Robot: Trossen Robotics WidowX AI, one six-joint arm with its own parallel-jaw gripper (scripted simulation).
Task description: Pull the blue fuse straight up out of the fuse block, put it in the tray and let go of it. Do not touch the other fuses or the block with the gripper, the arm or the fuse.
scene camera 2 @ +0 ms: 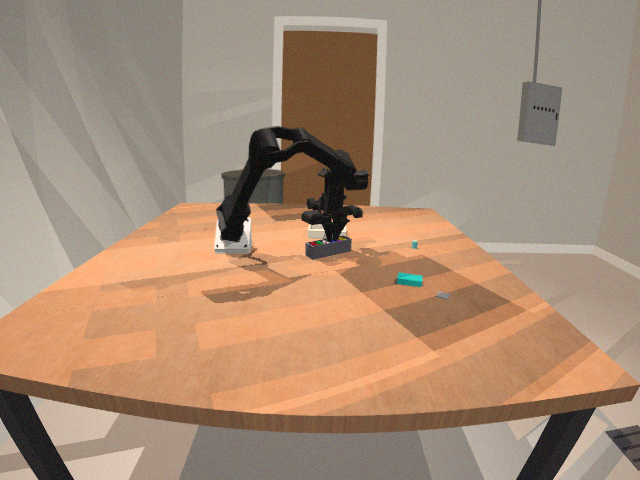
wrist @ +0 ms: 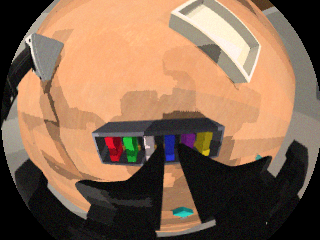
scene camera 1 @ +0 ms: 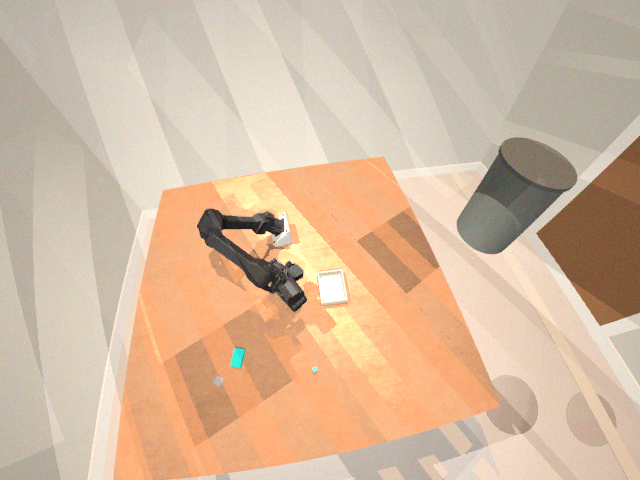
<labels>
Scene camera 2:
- my gripper: 332, 241
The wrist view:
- my gripper: 170, 147
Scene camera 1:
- pale tray: 332, 288
</labels>
